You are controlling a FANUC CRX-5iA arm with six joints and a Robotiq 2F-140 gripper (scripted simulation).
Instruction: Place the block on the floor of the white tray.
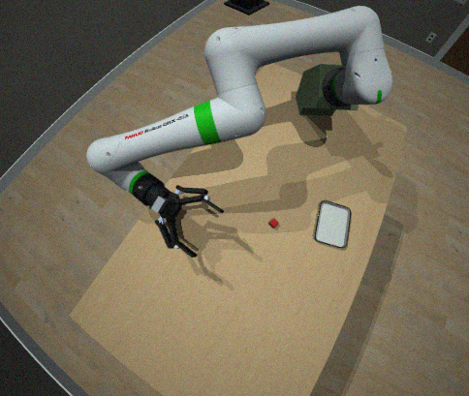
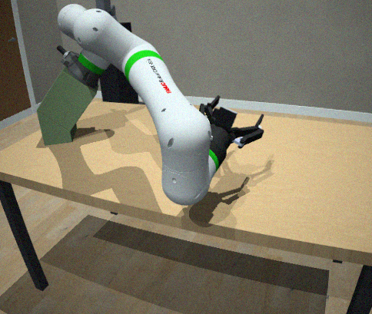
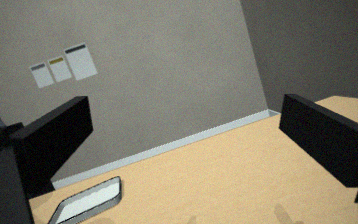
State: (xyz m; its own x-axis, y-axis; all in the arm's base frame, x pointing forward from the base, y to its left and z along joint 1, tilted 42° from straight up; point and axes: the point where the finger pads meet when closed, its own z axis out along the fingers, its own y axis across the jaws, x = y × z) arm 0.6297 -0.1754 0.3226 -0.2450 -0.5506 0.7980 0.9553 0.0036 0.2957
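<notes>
Right now the red block is 21 cm behind my hand, 12 cm to the left of it and 20 cm below it. From my hand the other things lie so: white tray: 36 cm behind, 30 cm to the left, 20 cm below.
</notes>
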